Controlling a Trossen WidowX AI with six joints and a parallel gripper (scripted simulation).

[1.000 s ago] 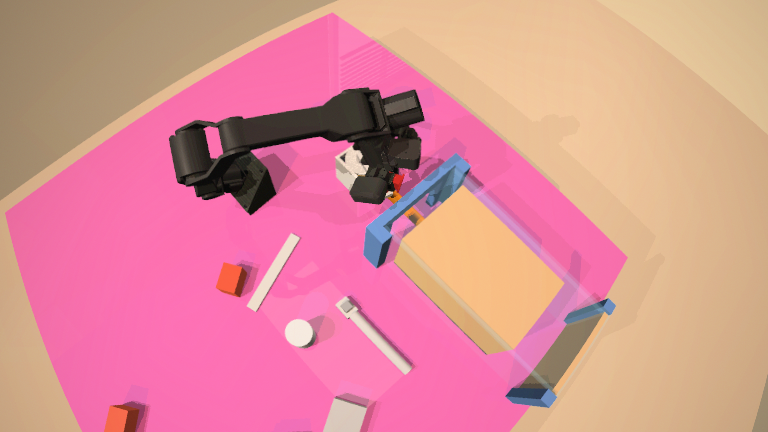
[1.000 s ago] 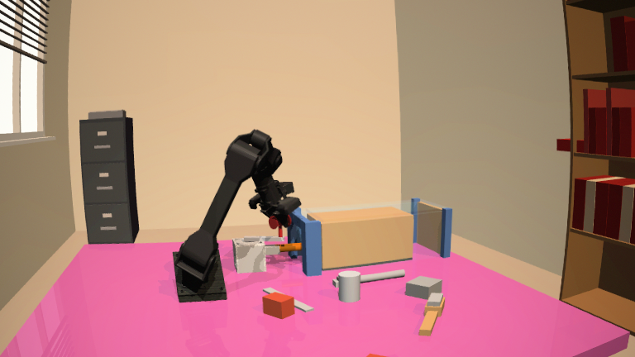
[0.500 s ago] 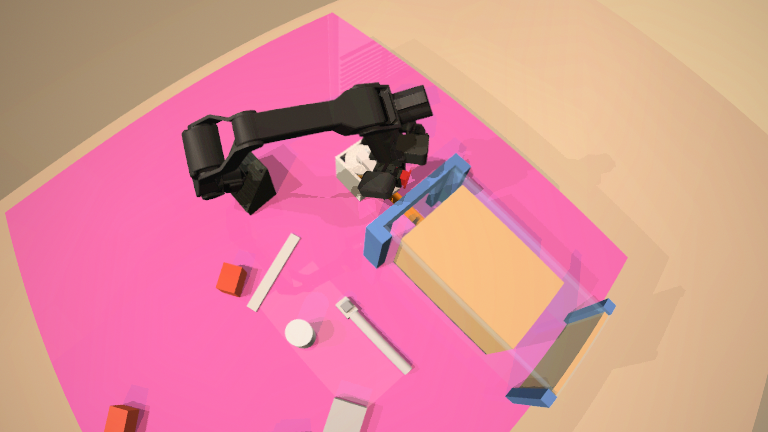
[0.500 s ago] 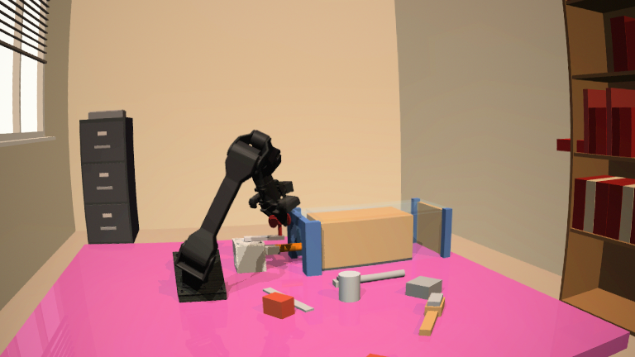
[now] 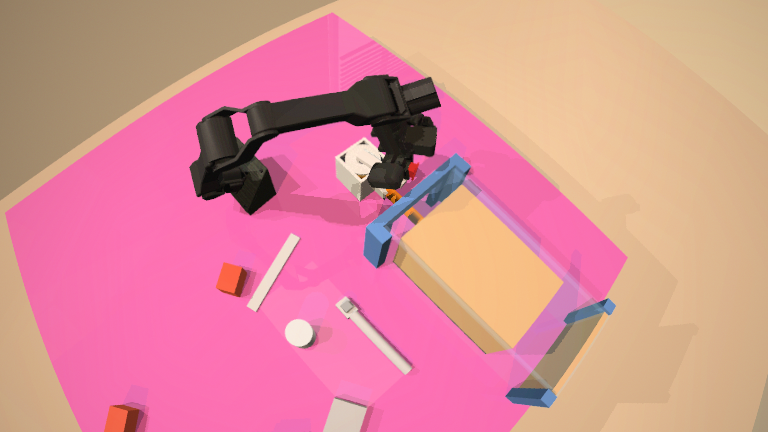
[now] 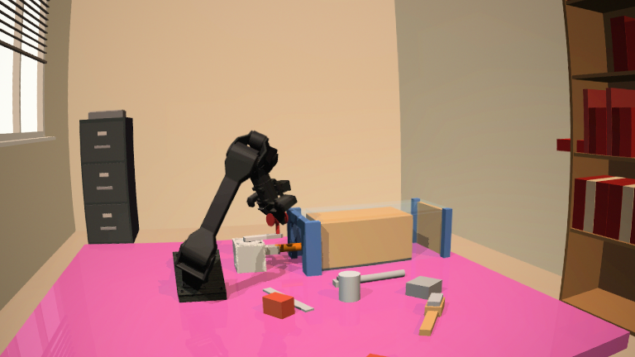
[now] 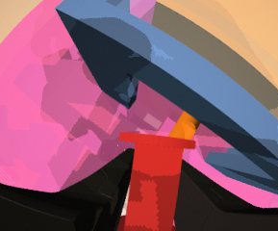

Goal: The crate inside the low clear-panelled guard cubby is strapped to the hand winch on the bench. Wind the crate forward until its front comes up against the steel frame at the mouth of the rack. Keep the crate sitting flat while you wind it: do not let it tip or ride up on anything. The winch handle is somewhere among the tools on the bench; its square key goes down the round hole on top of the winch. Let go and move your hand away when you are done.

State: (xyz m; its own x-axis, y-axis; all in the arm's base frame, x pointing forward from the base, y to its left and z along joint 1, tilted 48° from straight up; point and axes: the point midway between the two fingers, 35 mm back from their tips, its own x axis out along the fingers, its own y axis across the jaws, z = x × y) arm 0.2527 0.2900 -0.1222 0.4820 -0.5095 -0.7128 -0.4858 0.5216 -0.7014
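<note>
Right now the winch handle is 5 cm behind my gripper tip, 3 cm below it and 2 cm to the right of it. Round my gripper tip: blue steel frame 5 cm ahead, 3 cm to the right, 2 cm below; then winch 13 cm behind, 10 cm below, 4 cm to the right; then red knob 1 cm to the right, 1 cm behind.
</note>
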